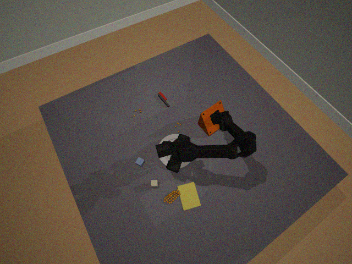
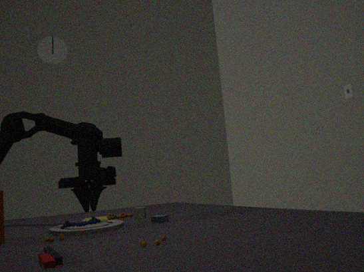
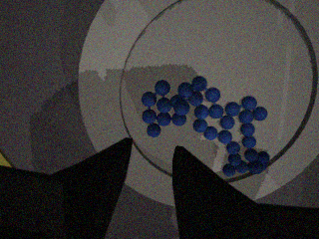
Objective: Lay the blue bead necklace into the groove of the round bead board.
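Now: gripper tip 50 mm to the left of the round white bead board, 30 mm above it and 20 mm past it. From my gripper tip the other things lie so: cream cube: 170 mm ahead, 30 mm to the left, 30 mm below; yellow sheet: 180 mm to the left, 70 mm ahead, 40 mm below; light blue cube: 170 mm ahead, 120 mm to the right, 40 mm below.
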